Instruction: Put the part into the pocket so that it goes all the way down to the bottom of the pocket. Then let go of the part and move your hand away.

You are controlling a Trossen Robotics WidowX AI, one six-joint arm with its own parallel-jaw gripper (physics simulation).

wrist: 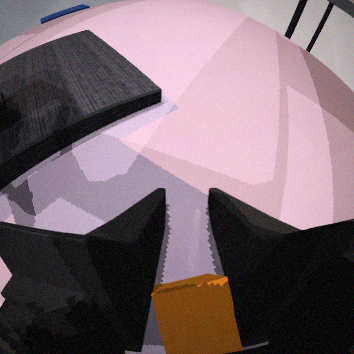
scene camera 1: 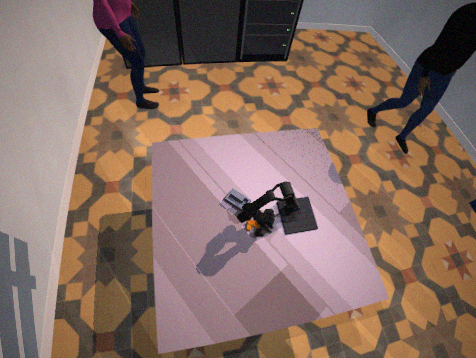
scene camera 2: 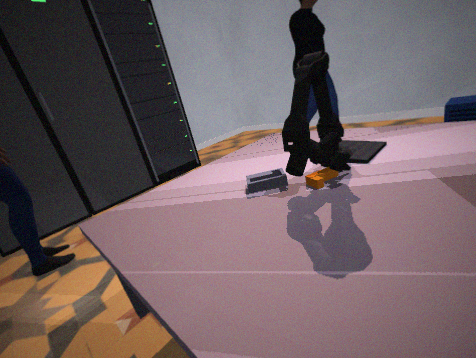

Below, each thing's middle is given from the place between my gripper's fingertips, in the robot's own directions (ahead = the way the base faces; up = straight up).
I see my gripper 80 mm short of the orange L-shaped part [wrist: 200, 307] and 70 mm to the left of it.
